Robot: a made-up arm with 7 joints.
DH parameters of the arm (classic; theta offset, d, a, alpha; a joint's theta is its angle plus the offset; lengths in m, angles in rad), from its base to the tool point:
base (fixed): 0 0.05 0 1.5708
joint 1: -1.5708 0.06 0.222 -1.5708
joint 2: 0 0.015 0.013 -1.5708
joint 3: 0 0.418 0.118 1.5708
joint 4: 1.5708 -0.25 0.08 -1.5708
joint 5: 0 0.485 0.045 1.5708
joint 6: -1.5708 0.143 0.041 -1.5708
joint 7: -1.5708 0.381 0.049 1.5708
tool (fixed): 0 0.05 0 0
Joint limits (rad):
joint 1: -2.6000..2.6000
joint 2: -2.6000..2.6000
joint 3: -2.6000..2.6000
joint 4: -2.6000..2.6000
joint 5: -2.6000..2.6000
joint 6: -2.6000..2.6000
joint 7: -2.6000..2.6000
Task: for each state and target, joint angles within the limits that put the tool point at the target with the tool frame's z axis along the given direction. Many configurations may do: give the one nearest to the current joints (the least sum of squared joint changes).
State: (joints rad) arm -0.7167 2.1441 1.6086 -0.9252 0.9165 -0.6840 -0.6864
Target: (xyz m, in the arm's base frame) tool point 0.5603 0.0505 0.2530 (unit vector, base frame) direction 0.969 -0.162 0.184
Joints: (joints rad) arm -1.5602 1.3352 1.4179 -0.6287 0.1910 -1.0975 -0.2497
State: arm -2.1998 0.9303 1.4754 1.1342 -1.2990 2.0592 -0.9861
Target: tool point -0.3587 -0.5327 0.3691 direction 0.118 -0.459 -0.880
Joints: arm -2.0369 1.1766 1.3841 1.4541 -1.5155 1.9889 -1.0918
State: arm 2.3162 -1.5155 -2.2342 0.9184 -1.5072 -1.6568 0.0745
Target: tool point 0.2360 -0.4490 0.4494 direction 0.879 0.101 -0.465
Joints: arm 1.8306 -1.9366 -2.0742 1.2380 -1.6157 -2.2310 -0.6895
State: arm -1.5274 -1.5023 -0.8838 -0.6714 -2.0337 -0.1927 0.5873
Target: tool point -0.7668 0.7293 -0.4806 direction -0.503 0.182 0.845
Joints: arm -0.7804 -0.9622 -0.9603 -1.1013 -1.4924 0.8354 1.0384
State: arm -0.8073 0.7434 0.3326 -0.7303 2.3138 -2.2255 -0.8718
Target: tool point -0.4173 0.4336 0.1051 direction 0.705 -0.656 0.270
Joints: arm 0.0009 0.5878 0.5069 -1.2776 2.5960 -1.7785 -0.8754
